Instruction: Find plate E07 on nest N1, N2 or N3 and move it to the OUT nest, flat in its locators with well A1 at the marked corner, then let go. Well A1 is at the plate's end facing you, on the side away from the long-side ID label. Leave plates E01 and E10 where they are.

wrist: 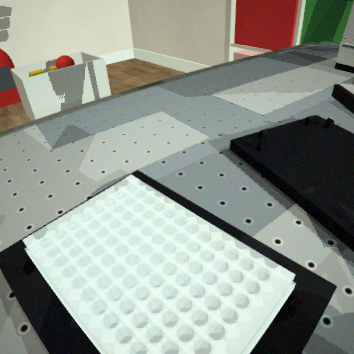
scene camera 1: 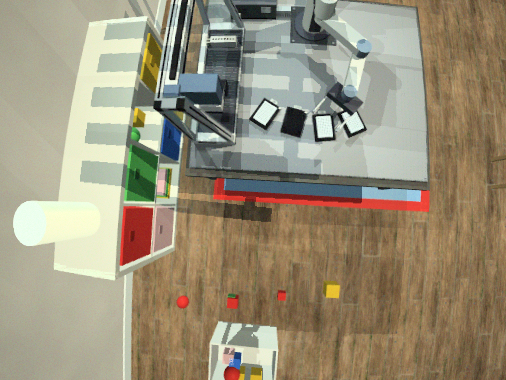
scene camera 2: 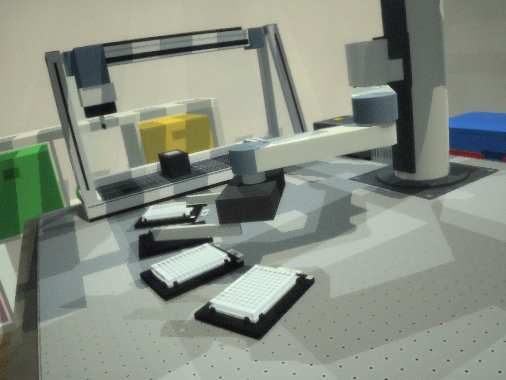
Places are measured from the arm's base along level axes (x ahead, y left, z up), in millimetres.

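Pixels of known places: gripper, between the fingertips: (wrist: 154, 73) (scene camera 1: 324, 121) (scene camera 2: 171, 216); arm's base, origin of its link: (scene camera 1: 312, 26) (scene camera 2: 422, 179).
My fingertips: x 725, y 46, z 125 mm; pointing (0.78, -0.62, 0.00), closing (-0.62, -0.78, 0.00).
Note:
For each thing: its top centre in the pictures, then the offset to it from my fingertips. "*": a spot on its surface instead.
- plate, centre of its top: (scene camera 2: 168, 208) (scene camera 1: 265, 112) 74 mm back, 331 mm right, 86 mm down
- empty black nest, centre of its top: (wrist: 345, 153) (scene camera 2: 172, 232) (scene camera 1: 293, 120) 32 mm back, 159 mm right, 90 mm down
- black block, a spot on its surface: (scene camera 2: 174, 163) * 178 mm back, 561 mm right, 17 mm down
Three white well plates sit on black nests. One plate (scene camera 1: 264, 113) (scene camera 2: 167, 213) is nearest the gantry, one (scene camera 1: 324, 127) (scene camera 2: 192, 263) (wrist: 160, 260) is third along, and one (scene camera 1: 354, 123) (scene camera 2: 256, 291) is at the far end. An empty black nest (scene camera 1: 293, 121) (scene camera 2: 175, 244) (wrist: 305, 165) is second from the gantry. No ID label or nest name is readable, so I cannot tell which plate is E07. My gripper (scene camera 1: 321, 122) (scene camera 2: 171, 215) is open and empty, raised above the nests, around the third plate as seen from above. Its fingers do not show in the wrist view.
A gantry (scene camera 1: 172, 75) (scene camera 2: 175, 46) stands over a dark deck beside the nests, with a black block (scene camera 2: 174, 163) on the deck. The arm's column (scene camera 2: 427, 100) stands behind. The table's front edge (scene camera 1: 310, 179) lies beyond the nests.

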